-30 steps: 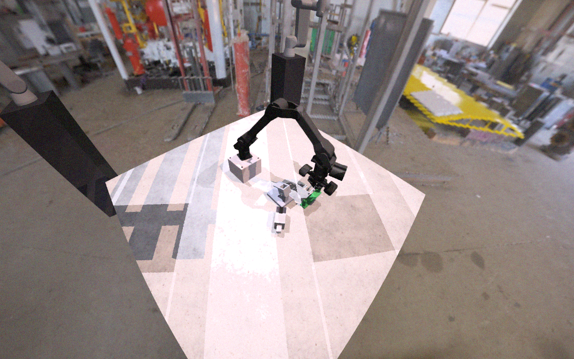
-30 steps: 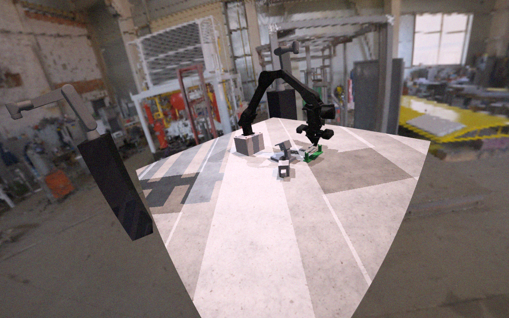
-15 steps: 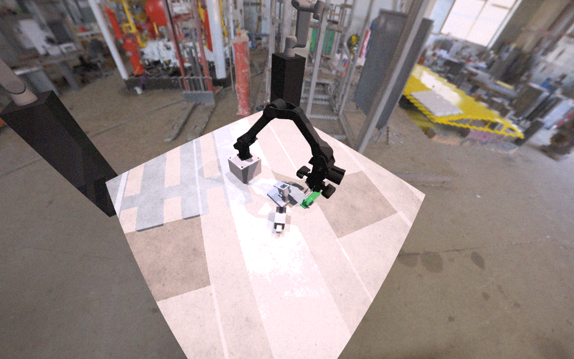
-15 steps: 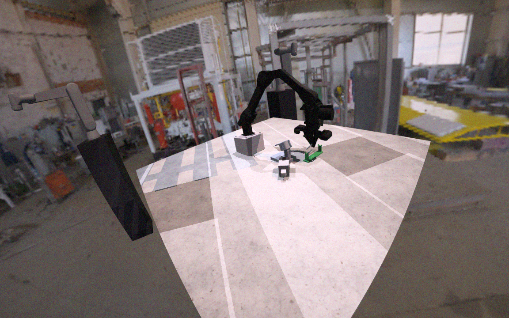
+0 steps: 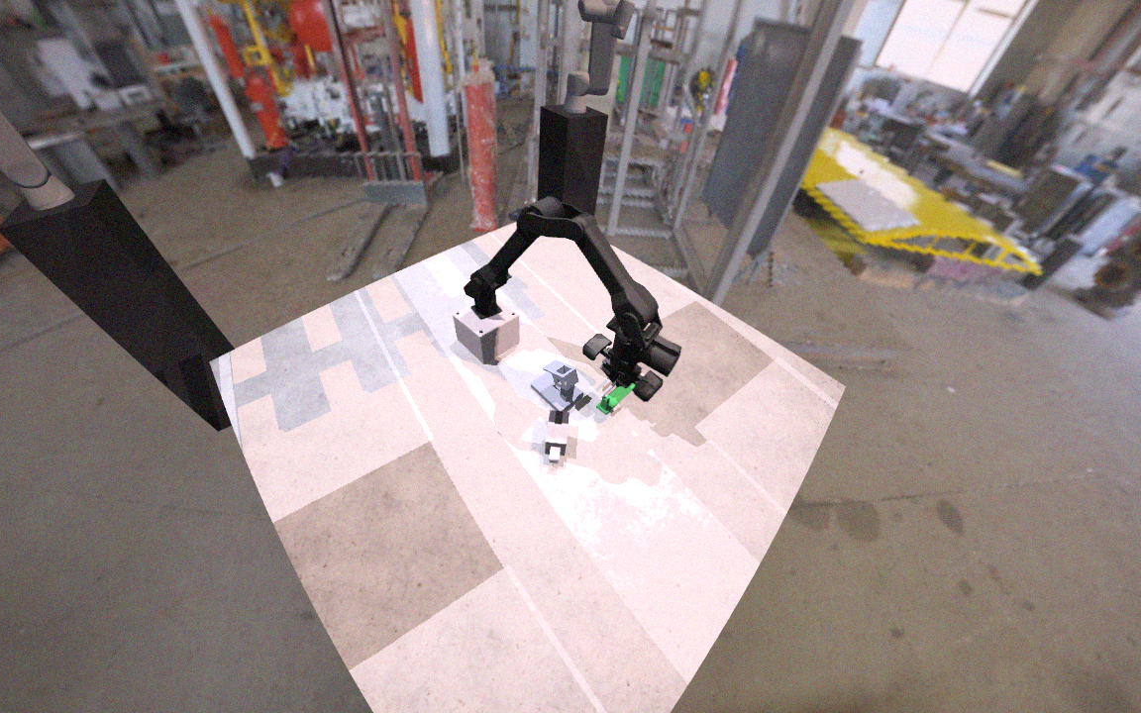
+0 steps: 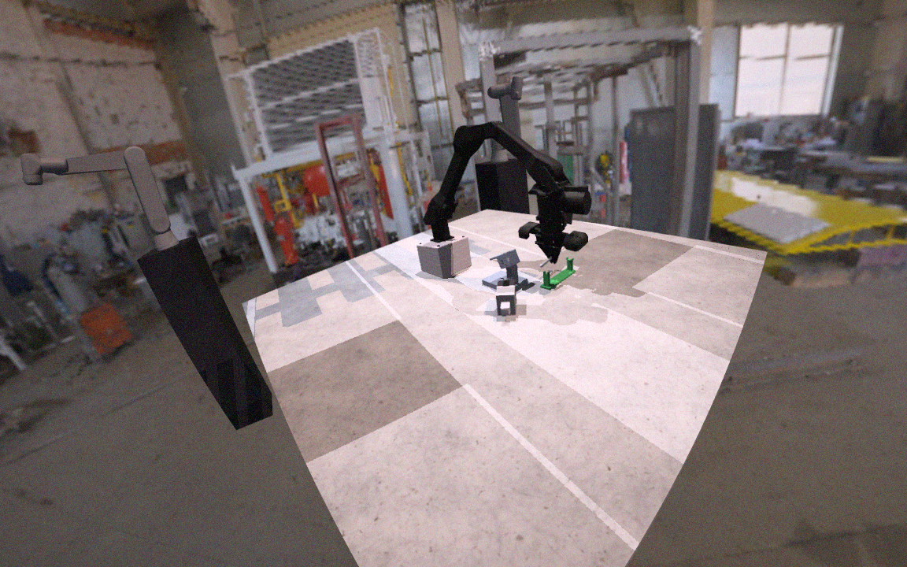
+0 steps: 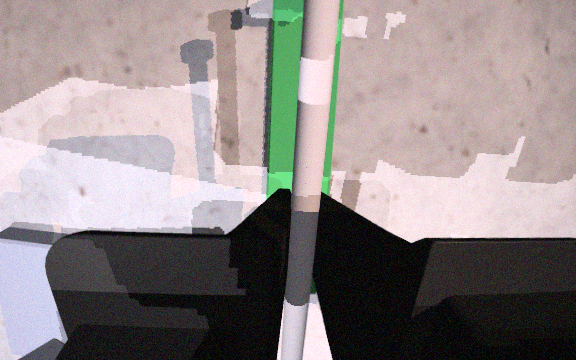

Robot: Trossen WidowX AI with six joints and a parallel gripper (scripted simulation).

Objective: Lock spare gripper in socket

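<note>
Now: gripper tip 30 mm above the green stand and 20 mm to the right of it. From my gripper tip the other things lie so: spare gripper (190 mm to the right, 30 mm below, 30 mm ahead); socket (100 mm to the right, 80 mm behind, 10 mm below).
</note>
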